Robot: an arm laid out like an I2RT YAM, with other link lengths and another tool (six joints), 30 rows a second.
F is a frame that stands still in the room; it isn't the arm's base.
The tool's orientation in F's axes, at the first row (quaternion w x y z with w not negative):
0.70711, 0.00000, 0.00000, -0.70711
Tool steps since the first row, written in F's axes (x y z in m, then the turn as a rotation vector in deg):
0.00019, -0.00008, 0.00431, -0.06, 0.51, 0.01
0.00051, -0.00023, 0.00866, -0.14, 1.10, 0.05
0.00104, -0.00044, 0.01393, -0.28, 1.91, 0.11
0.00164, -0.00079, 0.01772, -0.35, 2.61, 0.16
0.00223, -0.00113, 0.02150, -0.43, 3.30, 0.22
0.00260, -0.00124, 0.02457, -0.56, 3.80, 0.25
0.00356, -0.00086, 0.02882, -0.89, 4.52, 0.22
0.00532, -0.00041, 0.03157, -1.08, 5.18, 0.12
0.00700, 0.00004, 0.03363, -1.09, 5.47, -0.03
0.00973, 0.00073, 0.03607, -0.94, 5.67, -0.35
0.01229, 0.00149, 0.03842, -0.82, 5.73, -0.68
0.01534, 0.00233, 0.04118, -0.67, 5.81, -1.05
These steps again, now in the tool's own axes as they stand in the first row. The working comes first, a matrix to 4 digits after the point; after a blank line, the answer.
The tool's axes in the first row as the columns of a matrix, in F's axes (used below as rounded here):
0.0000, 1.0000, 0.0000
-1.0000, 0.0000, 0.0000
0.0000, 0.0000, 1.0000

0.00008, 0.00019, 0.00431, -0.51, -0.06, 0.01
0.00023, 0.00051, 0.00866, -1.10, -0.14, 0.05
0.00044, 0.00104, 0.01393, -1.91, -0.28, 0.11
0.00079, 0.00164, 0.01772, -2.61, -0.35, 0.16
0.00113, 0.00223, 0.02150, -3.30, -0.43, 0.22
0.00124, 0.00260, 0.02457, -3.80, -0.56, 0.25
0.00086, 0.00356, 0.02882, -4.52, -0.89, 0.22
0.00041, 0.00532, 0.03157, -5.18, -1.08, 0.12
-0.00004, 0.00700, 0.03363, -5.47, -1.09, -0.03
-0.00073, 0.00973, 0.03607, -5.67, -0.94, -0.35
-0.00149, 0.01229, 0.03842, -5.73, -0.82, -0.68
-0.00233, 0.01534, 0.04118, -5.81, -0.67, -1.05

